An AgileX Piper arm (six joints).
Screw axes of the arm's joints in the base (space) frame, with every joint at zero. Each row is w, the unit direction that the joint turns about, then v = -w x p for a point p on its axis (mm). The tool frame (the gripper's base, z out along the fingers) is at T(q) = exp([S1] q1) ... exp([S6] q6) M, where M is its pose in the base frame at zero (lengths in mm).
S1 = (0, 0, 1, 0, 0, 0)
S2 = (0, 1, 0, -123, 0, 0)
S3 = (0, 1, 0, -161.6, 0, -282.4)
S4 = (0.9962, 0, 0.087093, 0, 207.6, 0)
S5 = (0, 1, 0, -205.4, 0, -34.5)
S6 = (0.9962, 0, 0.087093, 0, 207.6, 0)
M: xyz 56.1 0 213.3 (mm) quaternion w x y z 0.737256 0 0.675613 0
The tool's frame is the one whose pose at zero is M.
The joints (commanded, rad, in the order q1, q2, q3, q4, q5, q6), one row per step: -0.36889 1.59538 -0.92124 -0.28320 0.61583 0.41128; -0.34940 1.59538 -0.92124 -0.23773 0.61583 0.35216; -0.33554 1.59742 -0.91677 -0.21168 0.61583 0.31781; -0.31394 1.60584 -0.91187 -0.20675 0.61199 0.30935; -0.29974 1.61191 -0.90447 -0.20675 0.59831 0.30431; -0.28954 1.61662 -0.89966 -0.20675 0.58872 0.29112; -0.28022 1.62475 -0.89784 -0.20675 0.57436 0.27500; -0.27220 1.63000 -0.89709 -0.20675 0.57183 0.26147; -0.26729 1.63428 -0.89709 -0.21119 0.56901 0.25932
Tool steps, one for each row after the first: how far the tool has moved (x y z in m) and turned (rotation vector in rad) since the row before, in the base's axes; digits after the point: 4 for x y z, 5 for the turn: 0.0028 0.0077 -0.0005 0.01802 0.00263 0.04851; 0.0011 0.0054 -0.0020 0.01225 0.00724 0.03104; 0.0023 0.0064 -0.0037 0.00480 0.00954 0.02731; 0.0015 0.0042 -0.0033 0.00005 0.00069 0.02118; 0.0011 0.0030 -0.0023 -0.00286 0.00259 0.02405; 0.0022 0.0025 -0.0025 -0.00444 -0.00108 0.02666; 0.0011 0.0022 -0.0017 -0.00294 0.00606 0.02100; 0.0009 0.0011 -0.0012 -0.00333 0.00275 0.01005
